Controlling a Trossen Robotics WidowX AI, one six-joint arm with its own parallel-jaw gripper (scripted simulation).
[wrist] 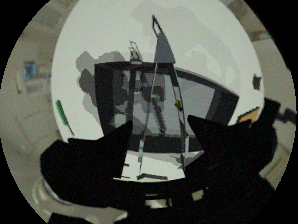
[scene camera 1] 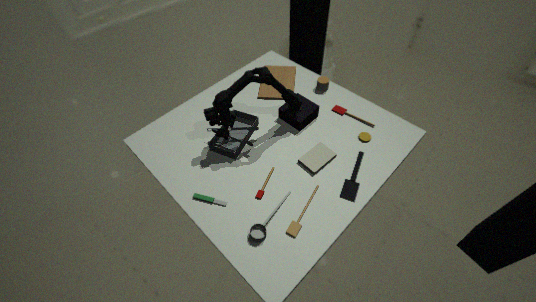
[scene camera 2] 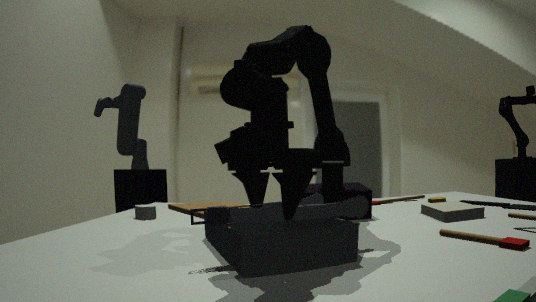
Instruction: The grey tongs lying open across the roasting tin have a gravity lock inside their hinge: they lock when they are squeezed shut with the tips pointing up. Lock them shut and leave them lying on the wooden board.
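It's a roasting tin (scene camera 2: 257, 249) I'm looking at, and that's the same spot on the tin (scene camera 1: 211, 147).
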